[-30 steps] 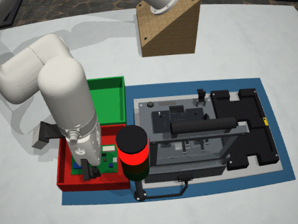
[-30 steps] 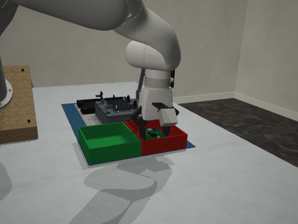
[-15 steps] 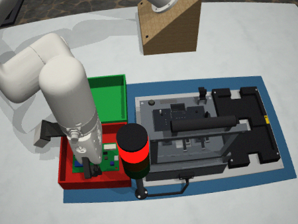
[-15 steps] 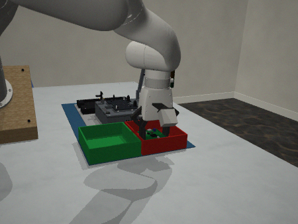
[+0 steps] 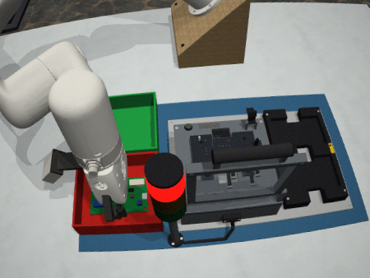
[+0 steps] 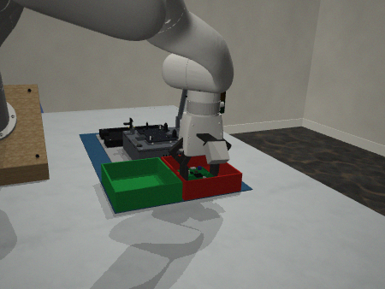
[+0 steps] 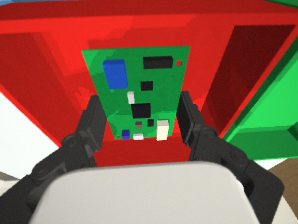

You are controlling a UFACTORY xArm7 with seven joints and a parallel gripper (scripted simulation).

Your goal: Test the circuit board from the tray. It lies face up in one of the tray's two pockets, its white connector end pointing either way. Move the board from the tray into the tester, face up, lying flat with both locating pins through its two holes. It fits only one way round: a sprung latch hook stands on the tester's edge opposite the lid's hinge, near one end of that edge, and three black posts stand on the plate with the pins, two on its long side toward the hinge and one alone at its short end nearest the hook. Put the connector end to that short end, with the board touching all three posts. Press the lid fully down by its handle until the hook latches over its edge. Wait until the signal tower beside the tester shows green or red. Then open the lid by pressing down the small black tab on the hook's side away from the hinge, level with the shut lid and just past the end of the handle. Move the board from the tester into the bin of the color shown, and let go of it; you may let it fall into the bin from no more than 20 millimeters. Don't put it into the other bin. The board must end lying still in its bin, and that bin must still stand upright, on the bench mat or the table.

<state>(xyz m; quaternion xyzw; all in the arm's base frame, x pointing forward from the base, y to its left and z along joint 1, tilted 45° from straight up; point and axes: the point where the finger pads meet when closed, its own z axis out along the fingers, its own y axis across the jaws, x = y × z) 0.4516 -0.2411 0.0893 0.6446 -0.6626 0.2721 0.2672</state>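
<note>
Right now my hand is 1 cm above the red bin. Also, from my hand: tester plate 21 cm to the left, 5 cm above, 3 cm behind; green circuit board 1 cm below; green bin 15 cm behind, 1 cm below.
</note>
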